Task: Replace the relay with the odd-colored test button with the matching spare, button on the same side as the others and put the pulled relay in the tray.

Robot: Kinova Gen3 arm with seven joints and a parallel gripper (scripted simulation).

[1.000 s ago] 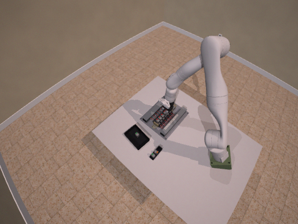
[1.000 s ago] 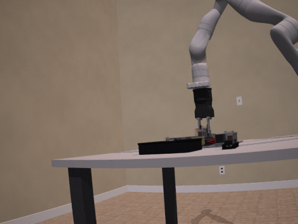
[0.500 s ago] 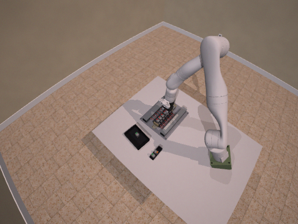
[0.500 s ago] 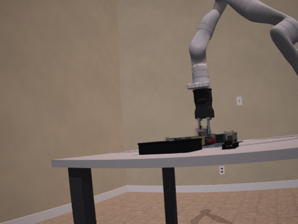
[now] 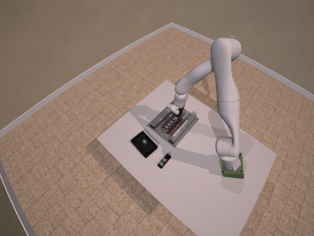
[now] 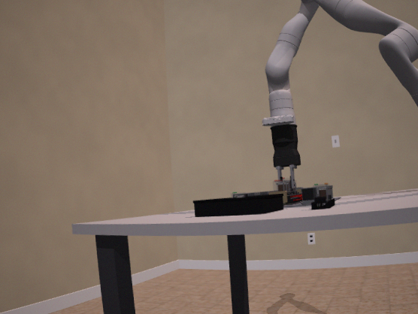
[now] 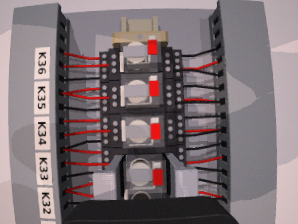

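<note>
The relay panel is 10 mm to the right of my hand and 60 mm below it. Also, from my hand: spare holder: 210 mm behind, 220 mm to the left, 50 mm below; then red wiring: 50 mm behind, 40 mm below; then black tray: 40 mm behind, 280 mm to the left, 50 mm below.
</note>
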